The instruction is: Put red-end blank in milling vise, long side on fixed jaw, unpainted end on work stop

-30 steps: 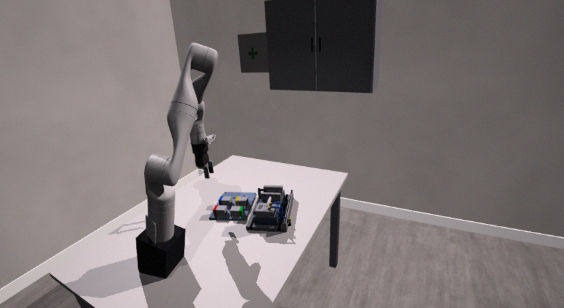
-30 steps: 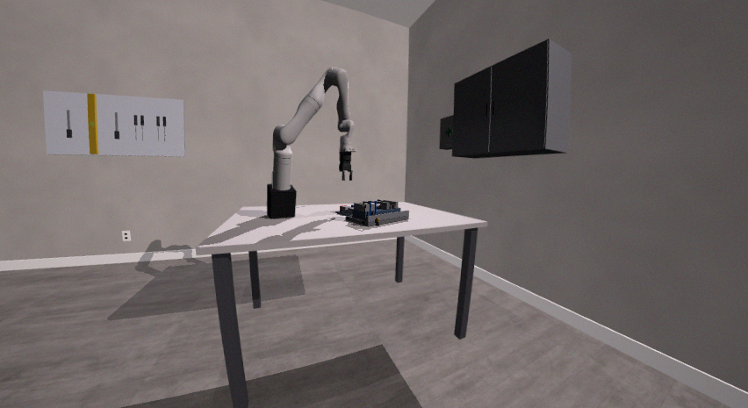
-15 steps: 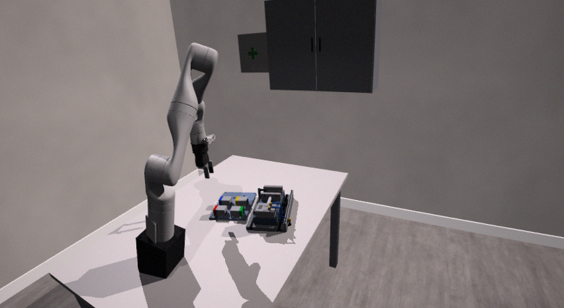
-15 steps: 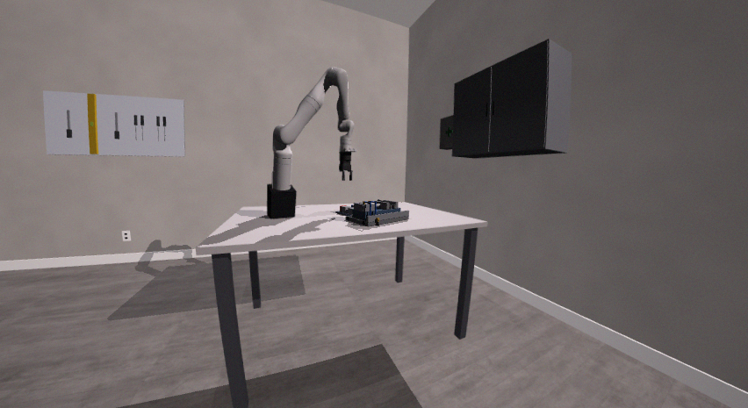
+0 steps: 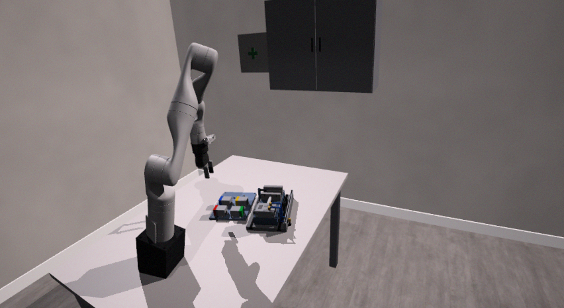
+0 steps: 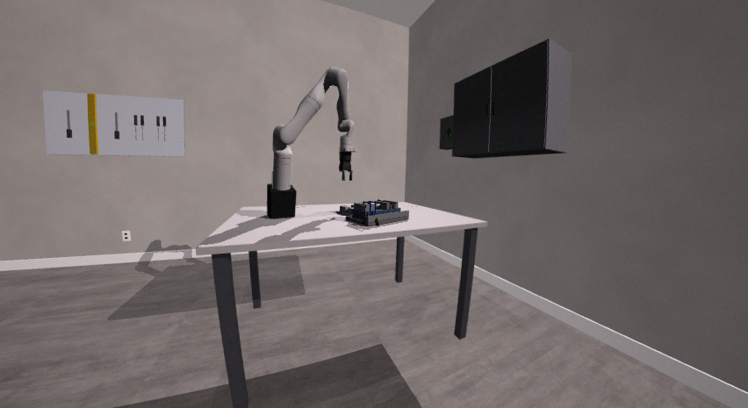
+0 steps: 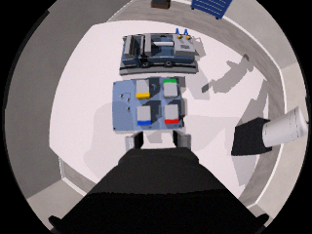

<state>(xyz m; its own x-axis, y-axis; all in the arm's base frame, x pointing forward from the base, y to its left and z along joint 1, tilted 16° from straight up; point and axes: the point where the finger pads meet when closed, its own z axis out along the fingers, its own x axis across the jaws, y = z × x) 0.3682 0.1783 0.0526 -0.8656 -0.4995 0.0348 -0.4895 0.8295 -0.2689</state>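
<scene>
Now: hand 20 cm above the blue blank, 6 cm short of it and 2 cm to the left of it. Round my hand: plate (22 cm below, 8 cm ahead, 6 cm to the right); yellow blank (20 cm below, 11 cm ahead, 10 cm to the right); green-ended blank (20 cm below, 14 cm to the right, 3 cm ahead).
</scene>
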